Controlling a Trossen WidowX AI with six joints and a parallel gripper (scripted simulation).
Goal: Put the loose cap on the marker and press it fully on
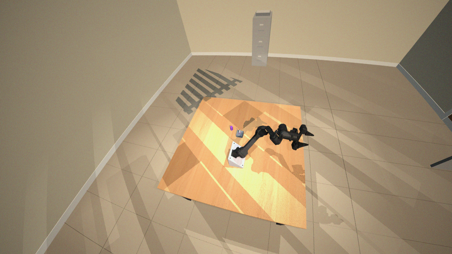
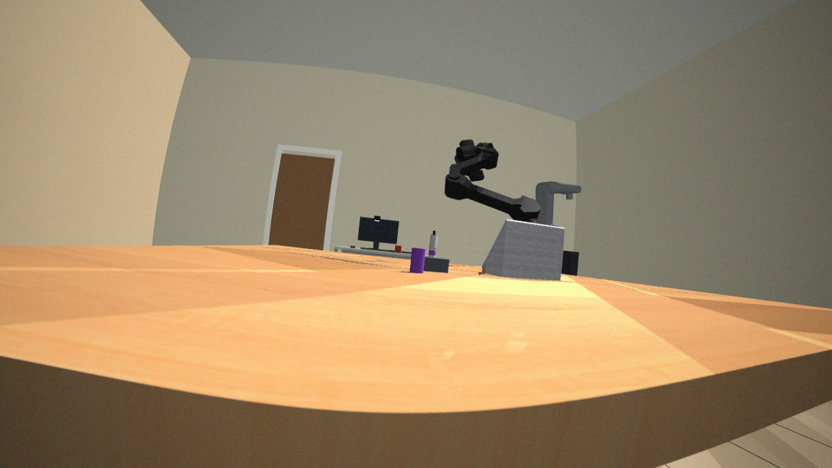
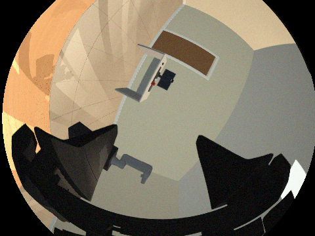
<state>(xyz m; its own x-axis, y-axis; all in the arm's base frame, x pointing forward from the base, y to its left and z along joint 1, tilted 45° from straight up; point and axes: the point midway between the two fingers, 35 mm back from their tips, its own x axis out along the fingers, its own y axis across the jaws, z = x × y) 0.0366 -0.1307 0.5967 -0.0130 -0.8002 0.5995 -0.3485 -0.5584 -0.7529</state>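
My gripper tip is 33 cm short of the purple cap, 65 cm to the right of it and 42 cm above it. Round my gripper tip: grey holder block 27 cm ahead, 55 cm to the left, 43 cm below.
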